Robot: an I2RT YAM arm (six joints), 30 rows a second.
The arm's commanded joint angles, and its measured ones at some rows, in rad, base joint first. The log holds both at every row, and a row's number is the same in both.
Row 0, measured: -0.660, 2.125, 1.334, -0.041, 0.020, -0.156
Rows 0 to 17, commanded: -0.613, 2.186, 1.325, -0.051, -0.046, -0.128; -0.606, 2.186, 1.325, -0.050, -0.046, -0.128; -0.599, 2.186, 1.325, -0.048, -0.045, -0.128; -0.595, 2.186, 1.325, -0.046, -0.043, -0.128; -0.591, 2.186, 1.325, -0.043, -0.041, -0.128; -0.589, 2.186, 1.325, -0.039, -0.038, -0.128; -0.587, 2.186, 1.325, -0.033, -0.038, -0.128; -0.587, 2.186, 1.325, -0.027, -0.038, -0.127; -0.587, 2.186, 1.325, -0.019, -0.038, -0.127; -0.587, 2.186, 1.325, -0.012, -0.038, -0.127; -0.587, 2.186, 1.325, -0.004, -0.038, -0.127; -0.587, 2.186, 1.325, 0.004, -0.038, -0.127; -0.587, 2.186, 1.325, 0.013, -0.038, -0.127; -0.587, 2.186, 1.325, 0.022, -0.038, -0.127; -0.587, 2.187, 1.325, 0.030, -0.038, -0.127; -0.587, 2.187, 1.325, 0.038, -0.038, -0.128; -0.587, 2.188, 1.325, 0.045, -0.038, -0.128; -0.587, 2.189, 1.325, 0.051, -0.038, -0.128
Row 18, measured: -0.603, 2.141, 1.334, 0.043, 0.007, -0.149
